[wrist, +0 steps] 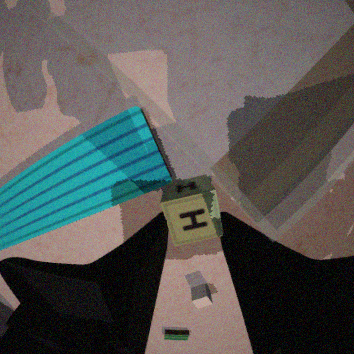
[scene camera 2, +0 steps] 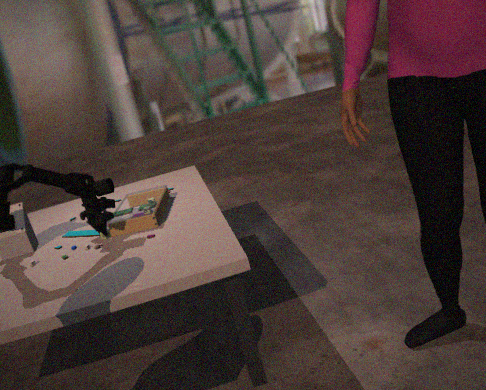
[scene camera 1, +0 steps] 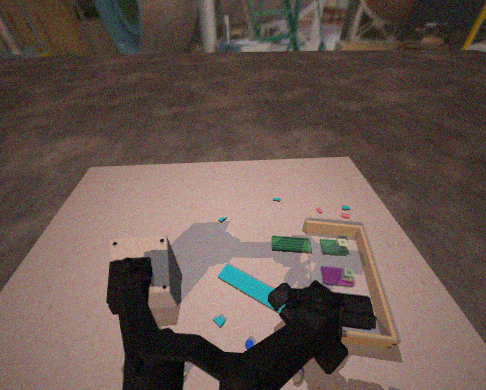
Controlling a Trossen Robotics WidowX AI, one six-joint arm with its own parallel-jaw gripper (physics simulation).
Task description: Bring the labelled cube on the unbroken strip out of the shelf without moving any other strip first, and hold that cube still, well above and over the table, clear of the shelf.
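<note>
The pale yellow cube marked H (wrist: 187, 234) (scene camera 2: 104, 235) is between the fingertips of my gripper (wrist: 193, 218), which is shut on it, low over the table. I cannot tell whether the cube touches the table. The cyan strip (scene camera 1: 247, 284) (scene camera 2: 81, 233) (wrist: 85, 167) is in one piece, and its end lies right beside the cube. The shelf (scene camera 1: 372, 285) (scene camera 2: 134, 229) has wooden walls and clear parts; one corner is close to the cube. A long green strip (scene camera 1: 291, 244), a short green piece (scene camera 1: 329, 247) and a purple strip (scene camera 1: 334, 277) lie farther back. My arm hides the fingertips in scene camera 1.
Pale cubes (scene camera 1: 343, 242) (scene camera 1: 349, 273) are on the short green piece and the purple strip. A pale block (scene camera 1: 137, 244) stands at the left. A teal piece (scene camera 1: 219, 320), a blue disc (scene camera 1: 249, 343) and a grey-white block (wrist: 201, 301) are scattered nearby. A person (scene camera 2: 430, 150) stands beyond the table.
</note>
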